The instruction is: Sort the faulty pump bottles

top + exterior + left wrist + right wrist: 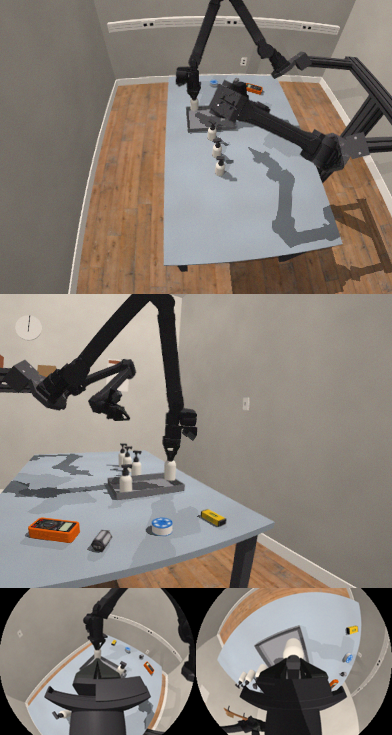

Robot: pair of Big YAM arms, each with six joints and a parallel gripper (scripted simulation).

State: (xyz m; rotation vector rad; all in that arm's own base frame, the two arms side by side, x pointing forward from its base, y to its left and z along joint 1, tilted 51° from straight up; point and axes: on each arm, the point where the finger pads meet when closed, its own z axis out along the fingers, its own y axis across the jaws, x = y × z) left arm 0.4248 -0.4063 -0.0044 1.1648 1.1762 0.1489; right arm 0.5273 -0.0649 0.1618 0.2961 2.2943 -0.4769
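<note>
Right now the grey tray is 100 mm behind my right hand, 60 mm to the left of it and 130 mm below it. Round my right hand: blue-and-white roll (170 mm behind, 300 mm to the right, 130 mm below); yellow tool (320 mm to the right, 130 mm below); orange multimeter (470 mm behind, 220 mm to the right, 120 mm below).
</note>
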